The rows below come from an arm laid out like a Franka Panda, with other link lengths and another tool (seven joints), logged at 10 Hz.
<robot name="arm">
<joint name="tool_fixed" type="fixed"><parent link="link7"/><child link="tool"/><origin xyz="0.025 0.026 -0.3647" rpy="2.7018 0 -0.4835"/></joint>
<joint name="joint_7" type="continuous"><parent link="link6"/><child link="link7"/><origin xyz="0.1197 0 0"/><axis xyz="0 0 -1"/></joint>
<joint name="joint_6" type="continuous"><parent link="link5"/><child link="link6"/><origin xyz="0 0 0"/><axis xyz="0 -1 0"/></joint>
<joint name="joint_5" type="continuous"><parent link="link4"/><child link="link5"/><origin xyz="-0.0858 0 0.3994"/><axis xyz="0 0 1"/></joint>
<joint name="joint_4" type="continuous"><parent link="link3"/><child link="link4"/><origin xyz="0.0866 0 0"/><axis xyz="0 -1 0"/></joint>
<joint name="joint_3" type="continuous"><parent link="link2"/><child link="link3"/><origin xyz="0 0 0.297"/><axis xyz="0 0 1"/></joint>
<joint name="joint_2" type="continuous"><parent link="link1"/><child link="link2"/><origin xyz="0 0 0"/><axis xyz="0 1 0"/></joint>
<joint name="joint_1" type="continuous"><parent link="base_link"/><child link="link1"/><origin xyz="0 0 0.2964"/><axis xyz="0 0 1"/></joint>
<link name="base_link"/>
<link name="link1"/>
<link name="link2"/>
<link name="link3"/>
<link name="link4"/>
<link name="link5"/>
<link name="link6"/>
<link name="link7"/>
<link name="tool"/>
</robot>
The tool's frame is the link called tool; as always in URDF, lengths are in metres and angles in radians. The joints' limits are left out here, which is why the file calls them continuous.
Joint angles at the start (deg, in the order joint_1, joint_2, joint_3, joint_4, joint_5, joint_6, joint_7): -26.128, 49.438, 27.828, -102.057, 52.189, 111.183, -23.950
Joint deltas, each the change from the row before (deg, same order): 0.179, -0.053, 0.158, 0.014, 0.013, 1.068, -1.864; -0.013, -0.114, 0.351, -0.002, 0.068, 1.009, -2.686; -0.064, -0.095, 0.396, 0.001, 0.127, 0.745, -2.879; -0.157, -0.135, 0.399, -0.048, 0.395, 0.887, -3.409; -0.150, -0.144, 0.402, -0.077, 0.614, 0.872, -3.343; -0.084, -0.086, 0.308, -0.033, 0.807, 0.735, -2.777; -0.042, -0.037, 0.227, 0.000, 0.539, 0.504, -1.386; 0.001, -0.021, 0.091, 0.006, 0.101, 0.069, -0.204; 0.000, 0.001, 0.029, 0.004, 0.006, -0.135, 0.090; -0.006, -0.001, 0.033, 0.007, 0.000, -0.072, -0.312
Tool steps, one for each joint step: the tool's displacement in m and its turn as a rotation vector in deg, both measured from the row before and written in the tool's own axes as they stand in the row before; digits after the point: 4 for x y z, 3 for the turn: 0.0034, -0.0022, -0.0006, -0.076, 1.679, -1.494; 0.0018, -0.0036, -0.0020, 0.073, 1.998, -2.335; 0.0001, -0.0042, -0.0018, 0.144, 1.824, -2.601; 0.0012, -0.0046, -0.0035, 0.384, 2.190, -2.851; 0.0014, -0.0052, -0.0036, 0.523, 2.127, -2.685; 0.0020, -0.0053, -0.0034, 0.644, 1.773, -2.067; 0.0017, -0.0036, -0.0020, 0.416, 0.991, -0.965; -0.0001, -0.0014, -0.0002, 0.089, 0.131, -0.197; -0.0009, -0.0007, 0.0002, 0.048, -0.166, 0.003; -0.0008, -0.0006, 0.0001, 0.032, 0.066, -0.340
